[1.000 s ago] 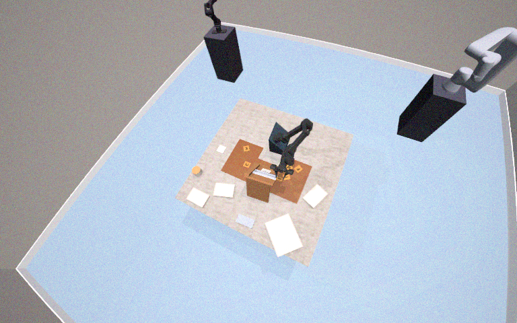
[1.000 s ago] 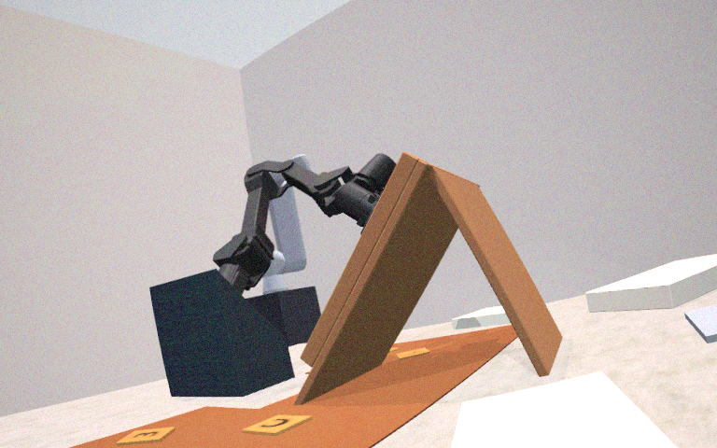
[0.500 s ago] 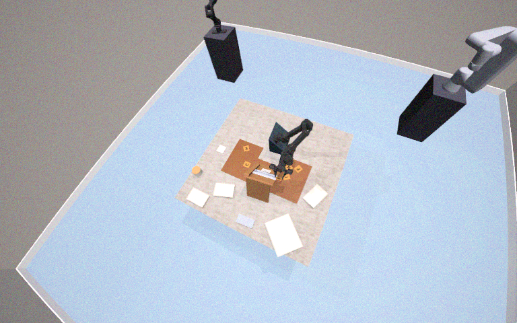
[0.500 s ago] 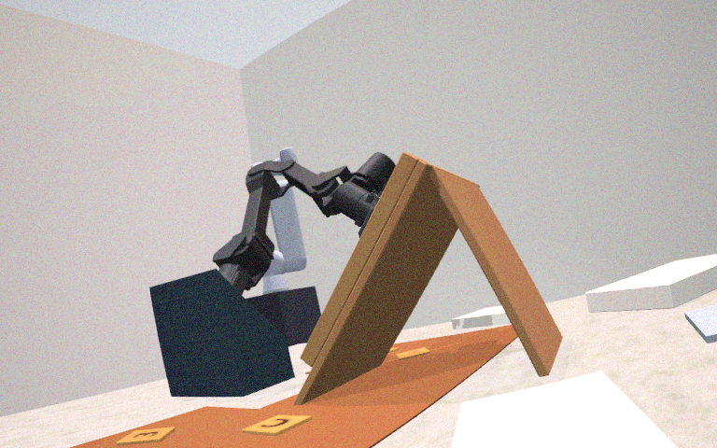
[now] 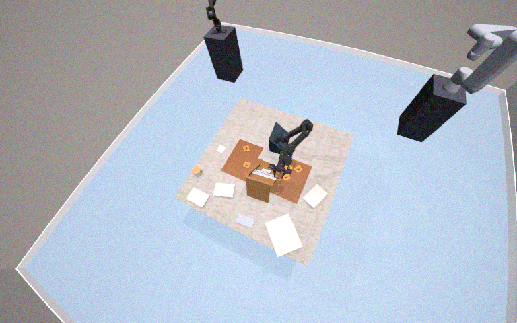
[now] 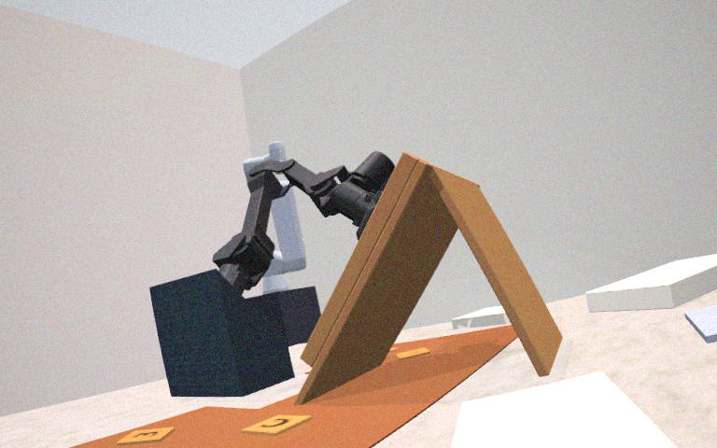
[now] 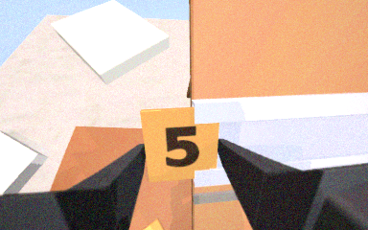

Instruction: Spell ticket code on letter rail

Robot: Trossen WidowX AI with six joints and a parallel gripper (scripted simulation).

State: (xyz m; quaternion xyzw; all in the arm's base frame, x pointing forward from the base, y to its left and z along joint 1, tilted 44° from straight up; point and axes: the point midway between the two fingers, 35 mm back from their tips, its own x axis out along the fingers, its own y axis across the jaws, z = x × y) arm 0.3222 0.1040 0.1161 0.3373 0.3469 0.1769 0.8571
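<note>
Right now the white ticket is 5 cm behind my gripper tip, 13 cm to the right of it and 7 cm below it. The rest, counted from my gripper tip: j tile: 10 cm behind, 4 cm to the left, 17 cm below; then orange tile marked 5: right at my gripper tip; then orange tile marked p: 20 cm behind, 3 cm to the left, 17 cm below.
</note>
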